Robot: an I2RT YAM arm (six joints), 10 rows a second.
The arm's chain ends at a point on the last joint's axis. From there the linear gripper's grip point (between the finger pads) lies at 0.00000 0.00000 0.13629 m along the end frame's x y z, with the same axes.
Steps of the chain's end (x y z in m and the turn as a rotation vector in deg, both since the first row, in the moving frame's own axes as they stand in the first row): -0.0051, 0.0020, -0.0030, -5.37, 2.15, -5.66; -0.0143, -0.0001, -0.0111, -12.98, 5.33, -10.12; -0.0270, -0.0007, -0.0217, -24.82, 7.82, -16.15; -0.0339, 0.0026, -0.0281, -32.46, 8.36, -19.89; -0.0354, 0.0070, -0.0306, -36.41, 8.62, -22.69; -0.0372, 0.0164, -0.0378, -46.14, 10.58, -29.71; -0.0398, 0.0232, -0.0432, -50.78, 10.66, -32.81; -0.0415, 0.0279, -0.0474, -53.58, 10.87, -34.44; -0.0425, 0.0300, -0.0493, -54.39, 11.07, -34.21; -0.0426, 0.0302, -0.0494, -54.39, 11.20, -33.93; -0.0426, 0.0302, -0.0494, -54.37, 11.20, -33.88; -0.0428, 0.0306, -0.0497, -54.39, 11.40, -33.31
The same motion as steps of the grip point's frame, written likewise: 0.0006, 0.0145, -0.0037, -5.37, 2.15, -5.66; 0.0009, 0.0292, -0.0152, -12.98, 5.33, -10.12; -0.0011, 0.0530, -0.0354, -24.82, 7.82, -16.15; -0.0026, 0.0707, -0.0505, -32.46, 8.36, -19.89; -0.0005, 0.0816, -0.0583, -36.41, 8.62, -22.69; 0.0104, 0.1035, -0.0807, -46.14, 10.58, -29.71; 0.0124, 0.1156, -0.0939, -50.78, 10.66, -32.81; 0.0136, 0.1230, -0.1031, -53.58, 10.87, -34.44; 0.0131, 0.1262, -0.1066, -54.39, 11.07, -34.21; 0.0130, 0.1264, -0.1068, -54.39, 11.20, -33.93; 0.0130, 0.1264, -0.1068, -54.37, 11.20, -33.88; 0.0127, 0.1270, -0.1073, -54.39, 11.40, -33.31
